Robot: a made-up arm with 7 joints. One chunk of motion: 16 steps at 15 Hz.
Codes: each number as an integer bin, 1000 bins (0 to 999) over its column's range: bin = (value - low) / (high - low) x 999, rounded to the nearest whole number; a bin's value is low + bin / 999 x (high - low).
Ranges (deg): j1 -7..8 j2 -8..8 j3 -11..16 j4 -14..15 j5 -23..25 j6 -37..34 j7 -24..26
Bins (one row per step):
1: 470 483 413 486 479 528 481
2: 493 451 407 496 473 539 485
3: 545 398 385 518 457 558 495
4: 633 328 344 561 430 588 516
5: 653 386 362 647 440 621 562
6: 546 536 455 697 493 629 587
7: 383 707 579 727 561 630 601
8: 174 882 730 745 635 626 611
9: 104 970 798 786 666 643 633
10: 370 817 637 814 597 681 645
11: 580 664 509 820 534 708 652
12: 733 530 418 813 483 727 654
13: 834 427 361 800 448 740 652
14: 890 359 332 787 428 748 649
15: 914 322 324 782 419 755 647
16: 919 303 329 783 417 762 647
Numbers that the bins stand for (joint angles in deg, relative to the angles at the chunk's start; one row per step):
1: 0.06 -0.26 0.16 0.11 0.02 0.53 0.07
2: 0.40 -0.78 0.00 0.40 -0.27 1.31 0.27
3: 1.18 -1.63 -0.59 1.04 -1.04 2.66 0.77
4: 2.50 -2.75 -1.70 2.29 -2.34 4.79 1.83
5: 2.80 -1.82 -1.22 4.78 -1.86 7.14 4.13
6: 1.20 0.58 1.30 6.23 0.69 7.70 5.38
7: -1.25 3.32 4.65 7.10 3.95 7.77 6.08
8: -4.39 6.13 8.73 7.63 7.51 7.49 6.58
9: -5.44 7.54 10.57 8.82 9.00 8.70 7.68
10: -1.44 5.09 6.22 9.63 5.68 11.40 8.28
11: 1.71 2.63 2.76 9.80 2.66 13.32 8.63
12: 4.01 0.49 0.30 9.60 0.21 14.67 8.73
13: 5.52 -1.16 -1.24 9.22 -1.47 15.59 8.63
14: 6.36 -2.25 -2.03 8.85 -2.44 16.16 8.48
15: 6.72 -2.84 -2.24 8.70 -2.87 16.66 8.38
16: 6.80 -3.15 -2.11 8.73 -2.96 17.16 8.38

